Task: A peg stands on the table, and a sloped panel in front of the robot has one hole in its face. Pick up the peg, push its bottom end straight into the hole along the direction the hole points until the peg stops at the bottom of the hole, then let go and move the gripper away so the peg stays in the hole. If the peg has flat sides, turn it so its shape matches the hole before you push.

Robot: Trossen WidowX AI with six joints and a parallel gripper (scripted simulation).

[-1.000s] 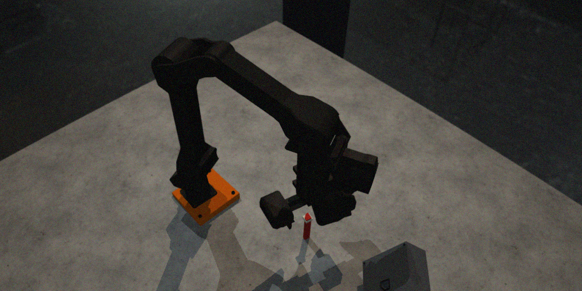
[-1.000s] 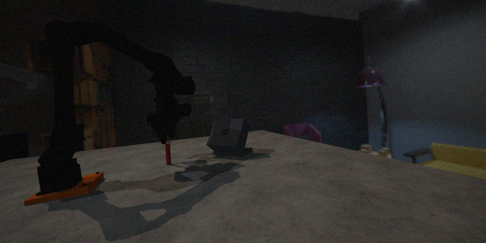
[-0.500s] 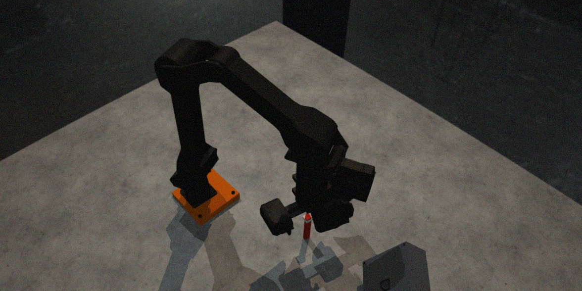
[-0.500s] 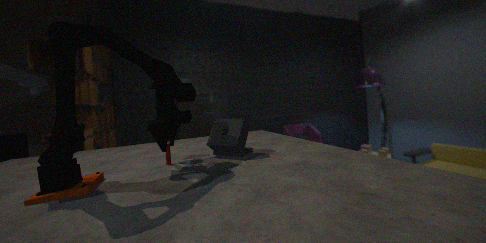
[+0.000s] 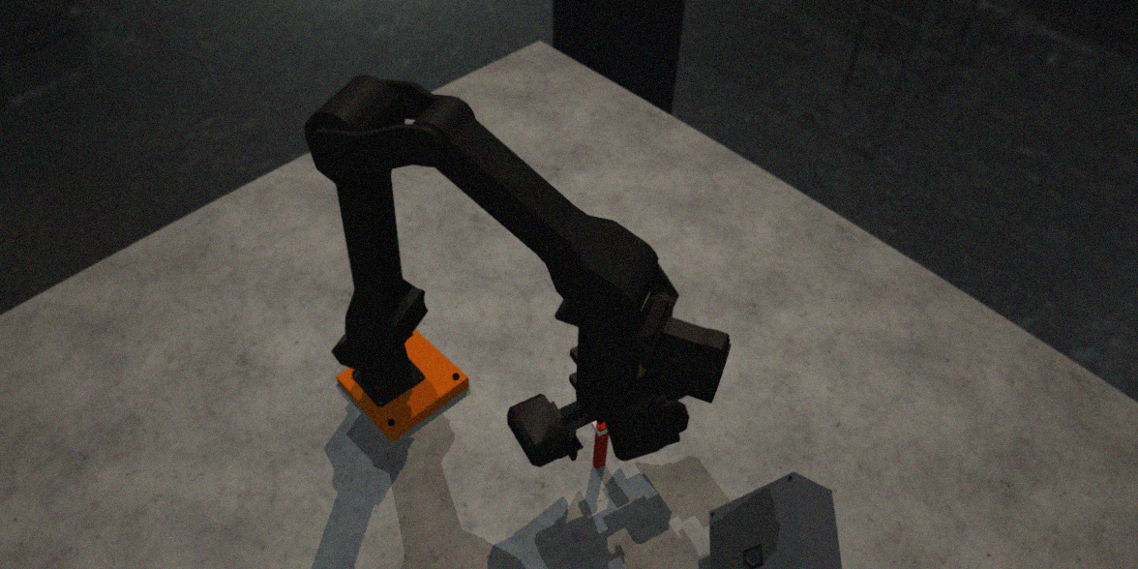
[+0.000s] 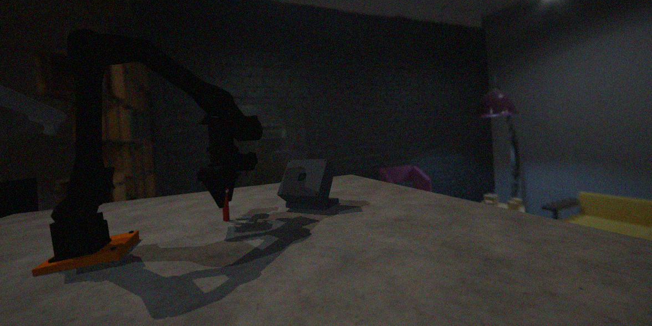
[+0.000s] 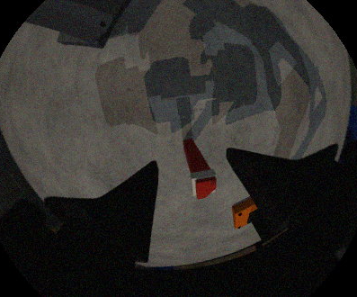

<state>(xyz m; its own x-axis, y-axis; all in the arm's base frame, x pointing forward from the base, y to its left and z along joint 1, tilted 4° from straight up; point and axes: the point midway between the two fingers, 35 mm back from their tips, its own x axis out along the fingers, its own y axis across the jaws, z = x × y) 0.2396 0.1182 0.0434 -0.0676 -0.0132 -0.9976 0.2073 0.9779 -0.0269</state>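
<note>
Now: the red peg 20 mm above my gripper tip. From my gripper tip the other things lie so: grey sloped panel 220 mm ahead, 20 mm to the left, 30 mm above.
</note>
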